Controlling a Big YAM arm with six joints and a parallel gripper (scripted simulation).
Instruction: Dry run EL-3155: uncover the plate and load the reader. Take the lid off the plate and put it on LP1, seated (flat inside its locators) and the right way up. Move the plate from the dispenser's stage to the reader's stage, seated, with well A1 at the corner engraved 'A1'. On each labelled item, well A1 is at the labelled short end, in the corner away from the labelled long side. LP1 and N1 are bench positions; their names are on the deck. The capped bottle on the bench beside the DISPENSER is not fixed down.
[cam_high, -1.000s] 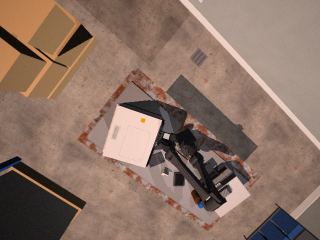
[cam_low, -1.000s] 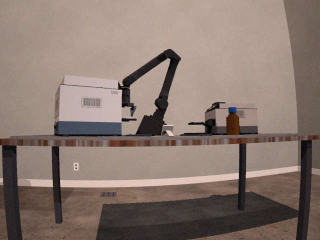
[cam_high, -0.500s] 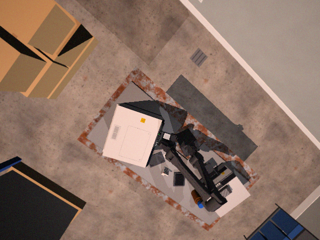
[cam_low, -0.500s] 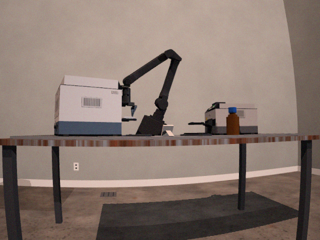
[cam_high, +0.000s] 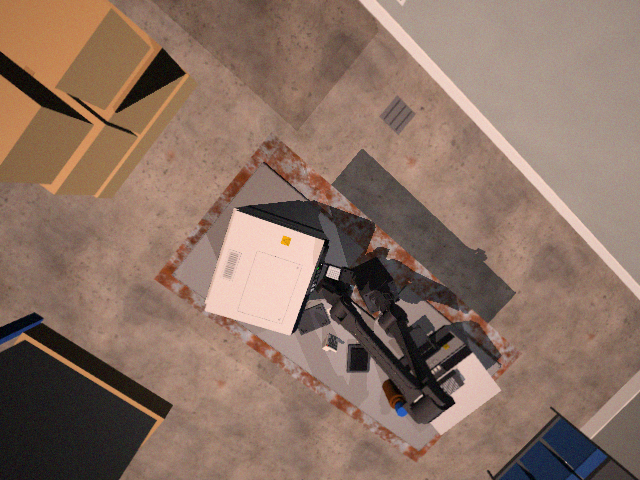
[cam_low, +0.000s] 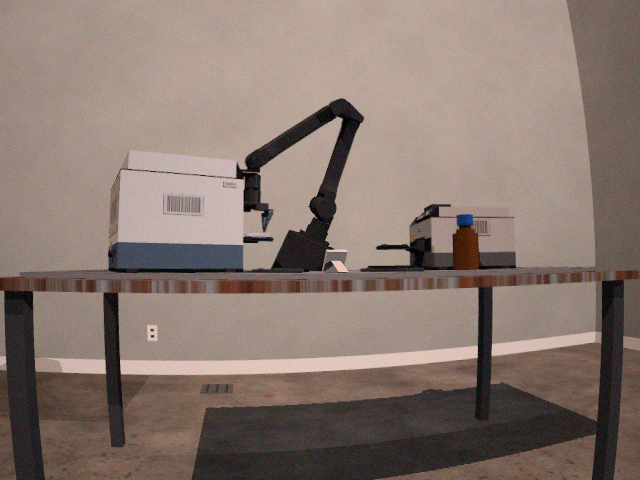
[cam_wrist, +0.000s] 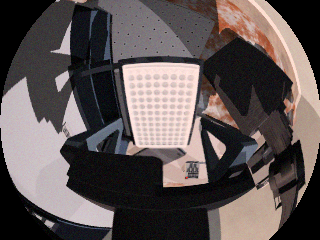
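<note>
Right now the white well plate is 3 cm below my hand. The rest, counted from my hand: brown capped bottle 71 cm to the left, 18 cm ahead, 4 cm below; then plate lid 46 cm to the left, 20 cm ahead, 13 cm below.
</note>
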